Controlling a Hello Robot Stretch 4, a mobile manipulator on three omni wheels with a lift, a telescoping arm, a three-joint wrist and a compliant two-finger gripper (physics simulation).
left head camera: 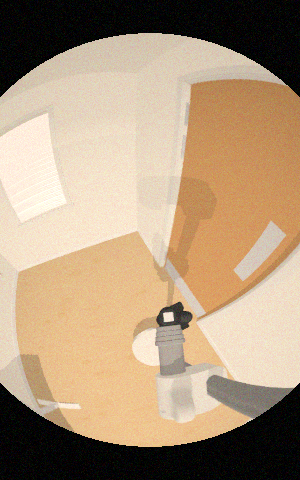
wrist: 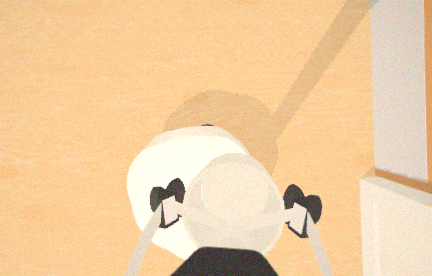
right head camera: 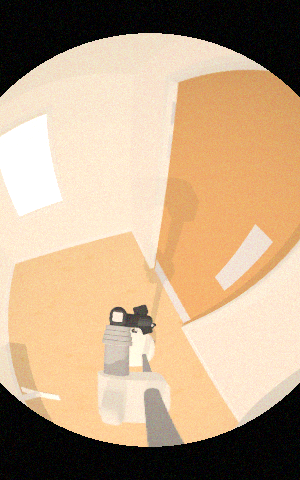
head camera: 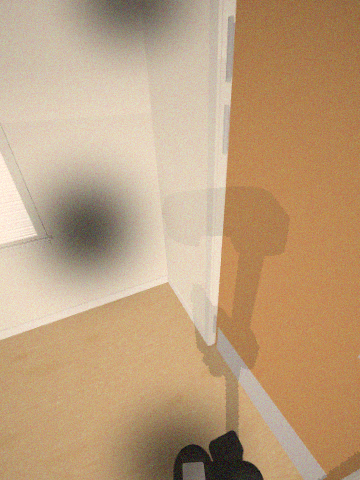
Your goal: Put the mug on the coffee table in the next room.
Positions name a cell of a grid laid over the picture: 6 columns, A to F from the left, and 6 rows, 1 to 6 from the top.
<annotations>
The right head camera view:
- orange door: E3
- white partition wall: E5
</annotations>
